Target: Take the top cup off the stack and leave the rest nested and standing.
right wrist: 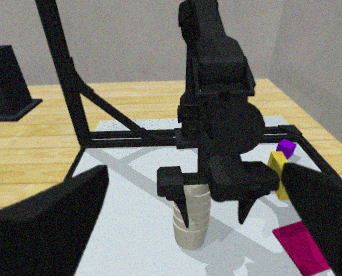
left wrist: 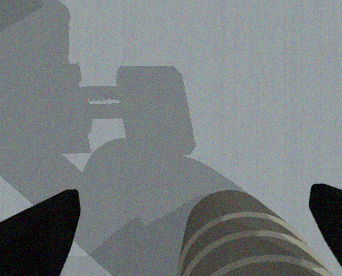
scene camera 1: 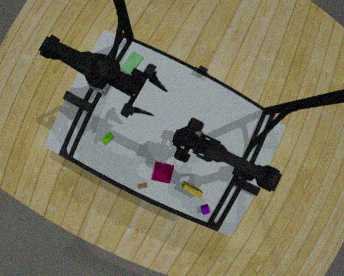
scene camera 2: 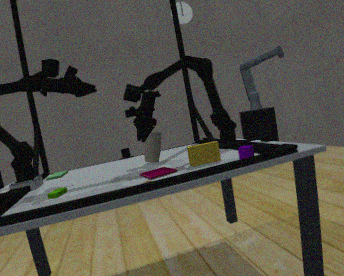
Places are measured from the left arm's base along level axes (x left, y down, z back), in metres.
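Pixels of known places: left gripper, fingertip midpoint: (right wrist: 214, 224) (left wrist: 195, 197) (scene camera 2: 140, 141); right gripper, fingertip midpoint: (right wrist: 194, 172) (scene camera 1: 160, 103) (scene camera 2: 96, 88); left arm's base, link origin: (right wrist: 189, 134) (scene camera 2: 228, 141); right arm's base, link origin: (scene camera 1: 100, 82) (scene camera 2: 26, 180).
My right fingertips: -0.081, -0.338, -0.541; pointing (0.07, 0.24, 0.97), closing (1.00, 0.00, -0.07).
For each thing: its top centre in the pictures, then the offset to it from my right fingertips, as dx, dy, dz. "*": a spot on its surface instead.
- magenta square, surface spot: (scene camera 2: 158, 173) * +0.299, +0.351, +0.131
- yellow block, top centre: (right wrist: 284, 164) (scene camera 2: 202, 144) (scene camera 1: 193, 191) +0.287, +0.289, +0.311
- purple cube, top centre: (right wrist: 287, 144) (scene camera 2: 245, 146) (scene camera 1: 206, 210) +0.368, +0.319, +0.433
- small tan block, top centre: (scene camera 1: 142, 186) +0.380, +0.351, +0.068
- green block, top centre: (scene camera 2: 57, 190) (scene camera 1: 107, 138) +0.224, +0.344, -0.199
- pale green rectangle, surface spot: (scene camera 1: 132, 62) * -0.195, +0.349, -0.252
The stack of nested beige cups (scene camera 2: 153, 150) (left wrist: 230, 245) (right wrist: 194, 220) stands upright on the white table, with ridged rims down its side. In scene camera 1 the left arm hides it. My left gripper (scene camera 1: 188, 139) (scene camera 2: 143, 139) (left wrist: 195, 197) (right wrist: 213, 224) is open and points down at the stack's upper part. In the right wrist view one of its fingers overlaps the stack and the other is apart from it, to the right. In the left wrist view the stack shows at the lower right, between the fingertips. My right gripper (scene camera 1: 160, 103) (scene camera 2: 95, 89) is open and empty, above the table.
A magenta square (scene camera 1: 163, 172) (scene camera 2: 158, 173), a yellow block (scene camera 1: 192, 189) (scene camera 2: 204, 154) and a purple cube (scene camera 1: 205, 209) (scene camera 2: 246, 152) lie near the front edge. A small tan block (scene camera 1: 142, 185), a green block (scene camera 1: 107, 138) and a pale green rectangle (scene camera 1: 132, 62) lie farther left. Black rails border the table.
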